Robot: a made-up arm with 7 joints.
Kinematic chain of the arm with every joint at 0, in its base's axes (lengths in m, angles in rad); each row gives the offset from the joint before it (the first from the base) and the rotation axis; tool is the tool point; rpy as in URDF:
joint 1: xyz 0 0 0.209 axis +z
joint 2: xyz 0 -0.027 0.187 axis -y
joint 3: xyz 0 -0.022 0.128 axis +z
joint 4: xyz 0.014 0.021 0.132 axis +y
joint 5: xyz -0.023 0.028 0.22 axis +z
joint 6: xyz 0 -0.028 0.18 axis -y
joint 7: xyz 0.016 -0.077 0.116 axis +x
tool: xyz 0 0 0 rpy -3.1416 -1.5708 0
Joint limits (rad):
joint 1: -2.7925..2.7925
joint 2: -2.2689..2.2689
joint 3: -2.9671..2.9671
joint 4: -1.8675..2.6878
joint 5: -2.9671..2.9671
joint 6: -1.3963..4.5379
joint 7: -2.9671..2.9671
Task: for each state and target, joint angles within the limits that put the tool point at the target. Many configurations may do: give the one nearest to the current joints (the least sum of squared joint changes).
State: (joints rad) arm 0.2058 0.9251 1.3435 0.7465 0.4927 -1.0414 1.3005
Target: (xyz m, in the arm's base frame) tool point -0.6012 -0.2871 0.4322
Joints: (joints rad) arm 0.8384 1.4357 1.6424 0.4107 0.6075 -1.0661 1.3005
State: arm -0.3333 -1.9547 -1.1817 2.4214 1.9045 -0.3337 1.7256
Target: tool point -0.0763 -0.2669 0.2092
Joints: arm 0.4783 -1.5410 -1.3439 2.6247 1.6773 -0.6425 1.7256
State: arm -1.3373 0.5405 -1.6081 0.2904 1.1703 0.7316 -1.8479
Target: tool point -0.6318 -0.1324 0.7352
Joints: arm -0.6221 0.7808 -1.6536 0.8480 1.2576 0.6256 -1.8479
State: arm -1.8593 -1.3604 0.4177 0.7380 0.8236 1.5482 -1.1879
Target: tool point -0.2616 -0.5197 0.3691
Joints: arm -2.0193 -1.0114 0.4364 0.9609 0.9369 1.9361 -1.1879
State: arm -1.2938 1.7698 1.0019 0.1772 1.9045 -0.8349 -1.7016
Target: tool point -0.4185 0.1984 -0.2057
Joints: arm -0.6989 2.2266 1.2480 -0.3647 2.0599 -0.6485 -1.7016
